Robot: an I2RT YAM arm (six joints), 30 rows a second.
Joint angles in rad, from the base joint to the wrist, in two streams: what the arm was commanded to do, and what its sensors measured. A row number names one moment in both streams.
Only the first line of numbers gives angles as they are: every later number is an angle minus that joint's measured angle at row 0.
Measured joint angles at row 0:
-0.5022, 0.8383, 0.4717, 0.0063, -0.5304, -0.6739
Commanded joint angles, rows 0 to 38:
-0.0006, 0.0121, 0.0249, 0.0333, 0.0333, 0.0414
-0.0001, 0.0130, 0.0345, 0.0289, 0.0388, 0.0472
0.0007, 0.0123, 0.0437, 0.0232, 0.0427, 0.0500
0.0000, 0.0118, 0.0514, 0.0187, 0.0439, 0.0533
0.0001, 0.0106, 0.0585, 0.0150, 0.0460, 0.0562
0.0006, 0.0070, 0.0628, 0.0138, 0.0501, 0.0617
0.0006, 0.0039, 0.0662, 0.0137, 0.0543, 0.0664
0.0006, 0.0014, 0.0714, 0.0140, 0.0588, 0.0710
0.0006, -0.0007, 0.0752, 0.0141, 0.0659, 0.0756
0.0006, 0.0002, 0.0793, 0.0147, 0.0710, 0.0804
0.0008, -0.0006, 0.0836, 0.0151, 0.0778, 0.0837
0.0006, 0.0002, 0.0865, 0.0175, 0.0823, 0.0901
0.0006, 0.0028, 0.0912, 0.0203, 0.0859, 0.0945
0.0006, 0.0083, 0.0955, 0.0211, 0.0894, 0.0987
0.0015, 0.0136, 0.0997, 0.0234, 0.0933, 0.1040
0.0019, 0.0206, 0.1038, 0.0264, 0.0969, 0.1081
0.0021, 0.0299, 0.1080, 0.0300, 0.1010, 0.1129
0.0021, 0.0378, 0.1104, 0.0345, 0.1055, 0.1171
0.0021, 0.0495, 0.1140, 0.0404, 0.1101, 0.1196
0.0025, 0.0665, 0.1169, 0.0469, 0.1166, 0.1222
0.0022, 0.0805, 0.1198, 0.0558, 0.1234, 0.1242
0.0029, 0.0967, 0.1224, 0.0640, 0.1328, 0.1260
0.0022, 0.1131, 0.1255, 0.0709, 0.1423, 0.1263
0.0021, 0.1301, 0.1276, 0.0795, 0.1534, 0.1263
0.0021, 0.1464, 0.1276, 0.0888, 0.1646, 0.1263
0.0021, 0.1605, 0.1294, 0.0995, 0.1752, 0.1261
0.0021, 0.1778, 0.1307, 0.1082, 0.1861, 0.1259
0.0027, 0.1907, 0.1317, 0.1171, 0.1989, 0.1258
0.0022, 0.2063, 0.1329, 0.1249, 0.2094, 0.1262
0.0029, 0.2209, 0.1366, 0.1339, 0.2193, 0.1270
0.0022, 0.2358, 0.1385, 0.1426, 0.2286, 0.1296
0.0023, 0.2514, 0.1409, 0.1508, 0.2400, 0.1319
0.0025, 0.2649, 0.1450, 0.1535, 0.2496, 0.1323
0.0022, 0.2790, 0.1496, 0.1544, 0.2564, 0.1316
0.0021, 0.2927, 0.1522, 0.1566, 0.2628, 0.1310
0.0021, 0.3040, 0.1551, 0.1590, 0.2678, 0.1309
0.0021, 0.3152, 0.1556, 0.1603, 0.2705, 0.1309
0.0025, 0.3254, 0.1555, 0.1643, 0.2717, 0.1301
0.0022, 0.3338, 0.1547, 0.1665, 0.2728, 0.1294
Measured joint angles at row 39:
0.0000, 0.3052, 0.1236, 0.1183, 0.2353, 0.1183
